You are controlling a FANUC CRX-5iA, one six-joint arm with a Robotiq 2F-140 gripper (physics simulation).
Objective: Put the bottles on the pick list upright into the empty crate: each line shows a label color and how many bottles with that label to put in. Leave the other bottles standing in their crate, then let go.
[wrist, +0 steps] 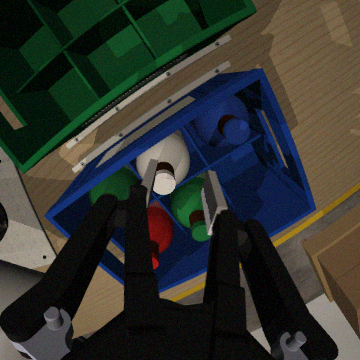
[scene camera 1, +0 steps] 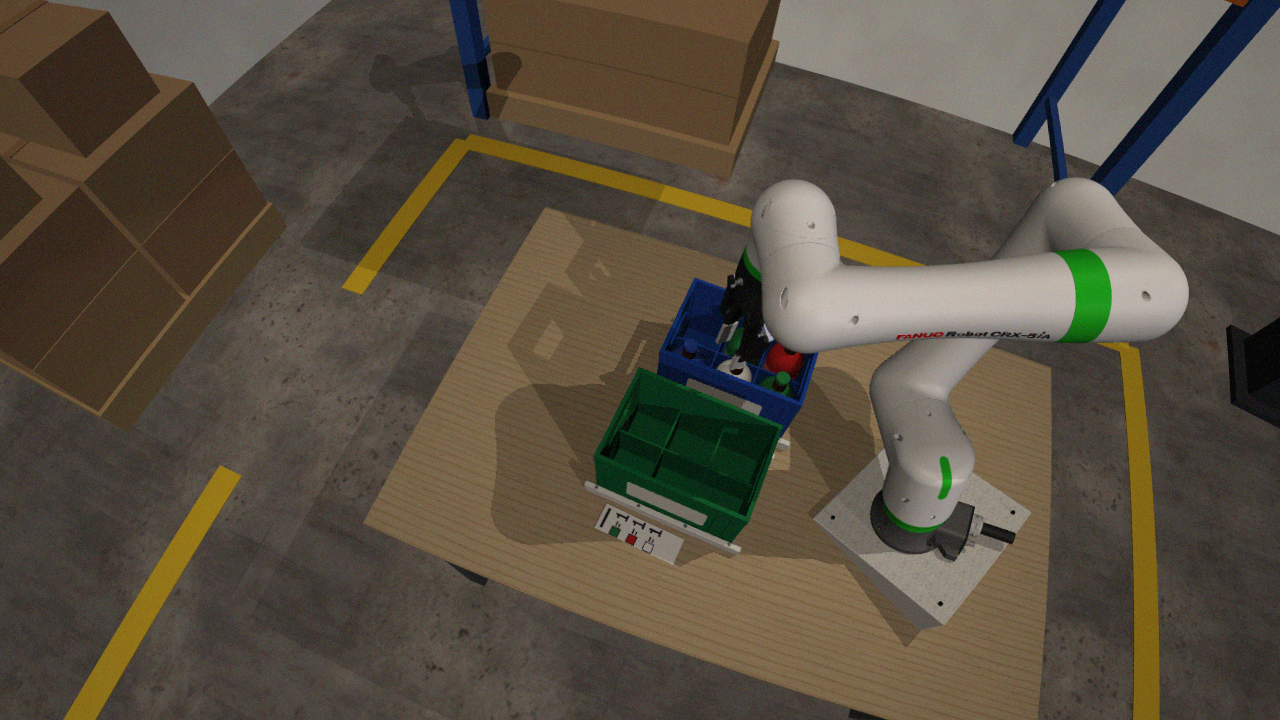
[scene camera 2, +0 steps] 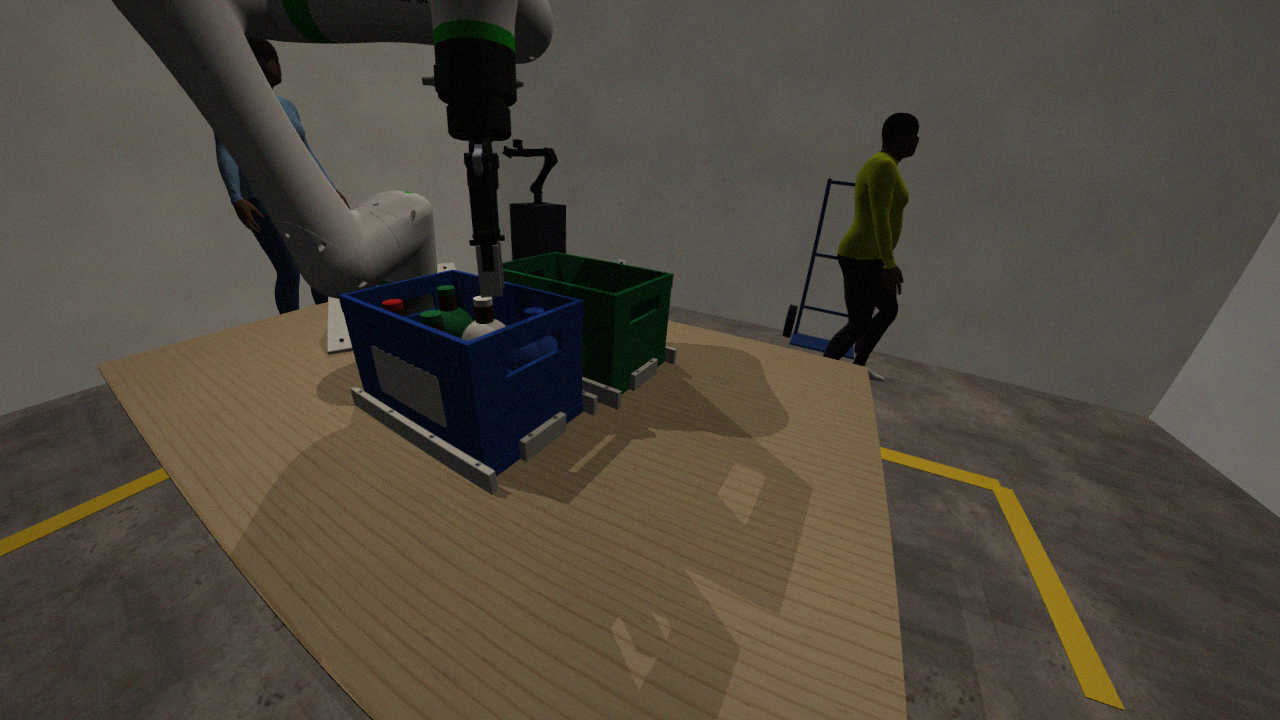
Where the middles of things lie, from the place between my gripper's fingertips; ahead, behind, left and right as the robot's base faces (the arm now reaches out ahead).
I see my gripper 90 mm above the white bottle (wrist: 171, 152) and 20 mm past it. From my hand the other things lie so: blue bottle (wrist: 225, 124) 90 mm below, 70 mm ahead, 10 mm to the left; then pick list (scene camera 1: 613, 521) 330 mm to the left, 170 mm below; then red bottle (scene camera 1: 779, 358) 100 mm to the right, 100 mm behind, 90 mm below.
